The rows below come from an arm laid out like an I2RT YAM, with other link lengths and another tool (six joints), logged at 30 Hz.
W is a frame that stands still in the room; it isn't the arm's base.
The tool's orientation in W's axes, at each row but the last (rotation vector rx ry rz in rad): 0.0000 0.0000 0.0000; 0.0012 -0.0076 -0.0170; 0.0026 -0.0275 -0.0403; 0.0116 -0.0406 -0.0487; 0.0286 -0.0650 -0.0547; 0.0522 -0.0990 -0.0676; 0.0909 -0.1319 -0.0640; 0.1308 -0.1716 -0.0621; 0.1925 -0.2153 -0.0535; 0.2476 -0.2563 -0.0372; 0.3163 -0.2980 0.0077; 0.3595 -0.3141 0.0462
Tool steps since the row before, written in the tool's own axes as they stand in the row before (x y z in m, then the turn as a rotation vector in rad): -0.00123 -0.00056 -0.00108 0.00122 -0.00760 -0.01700; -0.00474 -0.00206 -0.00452 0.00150 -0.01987 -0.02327; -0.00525 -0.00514 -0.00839 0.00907 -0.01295 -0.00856; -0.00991 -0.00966 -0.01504 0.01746 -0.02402 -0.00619; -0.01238 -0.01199 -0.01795 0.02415 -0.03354 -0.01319; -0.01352 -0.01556 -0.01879 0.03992 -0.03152 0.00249; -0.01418 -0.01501 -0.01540 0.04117 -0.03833 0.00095; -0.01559 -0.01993 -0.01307 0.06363 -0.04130 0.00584; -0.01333 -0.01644 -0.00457 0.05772 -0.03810 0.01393; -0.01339 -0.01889 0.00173 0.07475 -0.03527 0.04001; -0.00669 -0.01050 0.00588 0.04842 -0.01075 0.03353; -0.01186 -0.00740 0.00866 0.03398 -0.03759 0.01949
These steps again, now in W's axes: -0.00123 -0.00056 -0.00108 0.00122 -0.00760 -0.01700; -0.00474 -0.00197 -0.00456 0.00134 -0.01987 -0.02328; -0.00522 -0.00491 -0.00855 0.00877 -0.01329 -0.00835; -0.00974 -0.00900 -0.01555 0.01651 -0.02478 -0.00578; -0.01180 -0.01080 -0.01906 0.02313 -0.03446 -0.01263; -0.01254 -0.01364 -0.02085 0.03734 -0.03432 0.00460; -0.01283 -0.01260 -0.01844 0.03839 -0.04104 0.00259; -0.01406 -0.01696 -0.01805 0.05948 -0.04622 0.01070; -0.01254 -0.01430 -0.01035 0.05206 -0.04414 0.01786; -0.01348 -0.01781 -0.00634 0.06187 -0.04875 0.04719; -0.00752 -0.01153 0.00019 0.03724 -0.02242 0.04117; -0.01308 -0.00985 0.00150 0.03032 -0.04242 0.01512
